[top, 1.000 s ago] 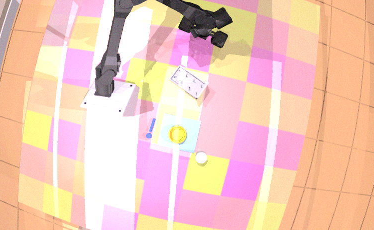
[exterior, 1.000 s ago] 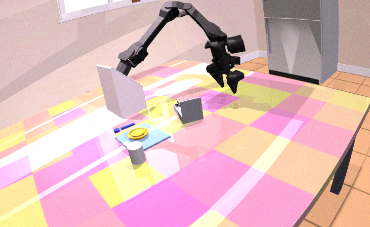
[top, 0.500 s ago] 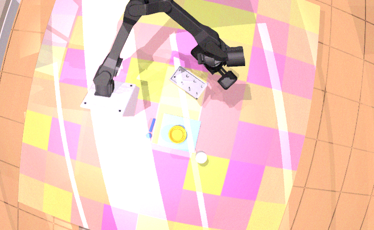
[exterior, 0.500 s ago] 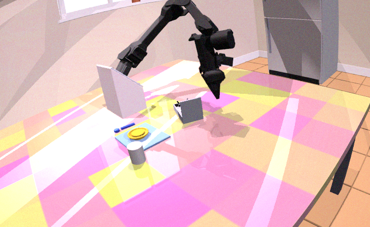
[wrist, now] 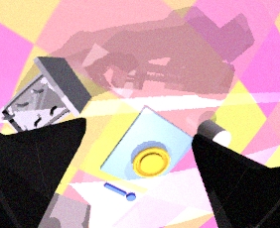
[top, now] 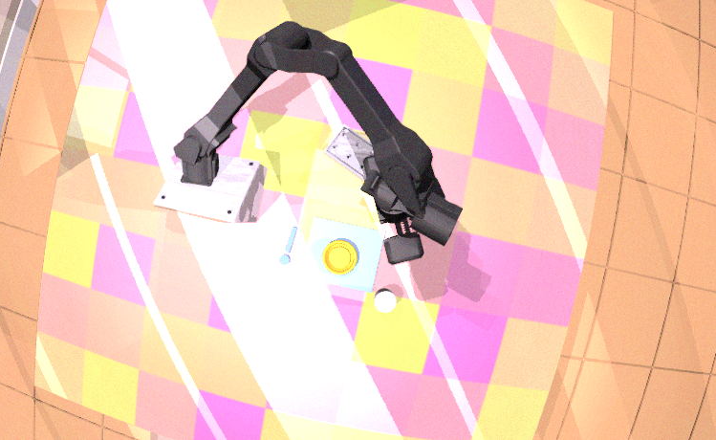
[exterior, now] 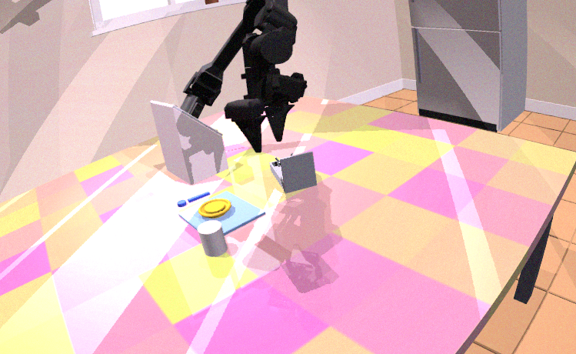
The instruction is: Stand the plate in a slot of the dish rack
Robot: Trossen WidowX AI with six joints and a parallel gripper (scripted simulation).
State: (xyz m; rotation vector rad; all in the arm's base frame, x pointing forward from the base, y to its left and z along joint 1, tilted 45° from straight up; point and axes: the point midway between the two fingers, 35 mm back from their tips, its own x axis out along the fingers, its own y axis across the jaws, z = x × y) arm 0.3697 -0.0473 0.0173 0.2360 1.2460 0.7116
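Now: the yellow plate 9 cm behind my gripper tip, 10 cm to the right of it and 11 cm below it. The rest, counted from my gripper tip: white cup (2 cm ahead, 17 cm to the right, 11 cm below); then light blue mat (8 cm behind, 10 cm to the right, 13 cm below); then dish rack (8 cm behind, 11 cm to the left, 11 cm below).
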